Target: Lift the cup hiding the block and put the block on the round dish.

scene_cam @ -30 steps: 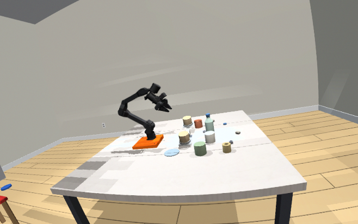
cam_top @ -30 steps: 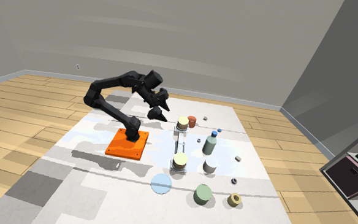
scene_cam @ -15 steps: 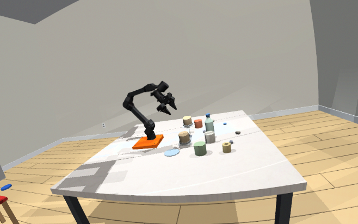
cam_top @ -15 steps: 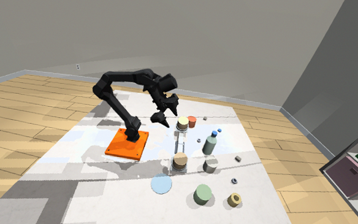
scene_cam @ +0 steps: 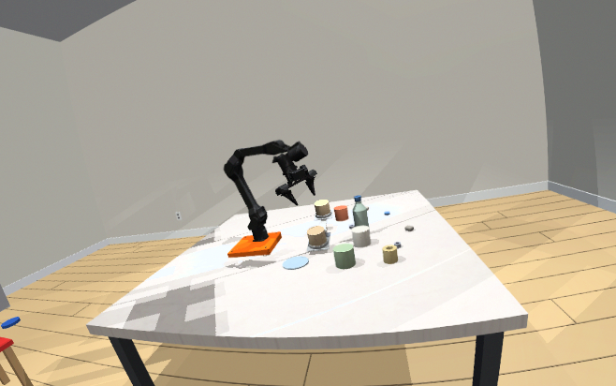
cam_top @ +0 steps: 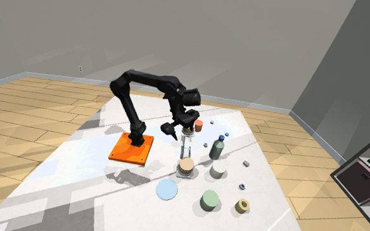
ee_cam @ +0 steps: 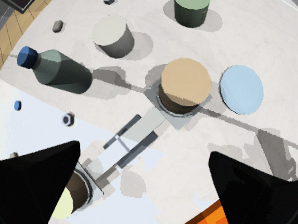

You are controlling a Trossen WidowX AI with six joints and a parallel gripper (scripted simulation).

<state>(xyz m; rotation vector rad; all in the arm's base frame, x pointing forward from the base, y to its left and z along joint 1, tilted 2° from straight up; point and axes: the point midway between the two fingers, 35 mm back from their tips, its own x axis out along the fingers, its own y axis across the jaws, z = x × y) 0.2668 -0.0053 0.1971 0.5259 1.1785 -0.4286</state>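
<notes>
The cup lies 5 cm ahead of my gripper tip, 8 cm to the right of it and 14 cm below it. From my gripper tip the other things lie so: white cylinder: 21 cm ahead, 16 cm below; then light blue round dish: 1 cm behind, 18 cm to the right, 20 cm below; then bottle: 19 cm ahead, 10 cm to the left, 9 cm below.
</notes>
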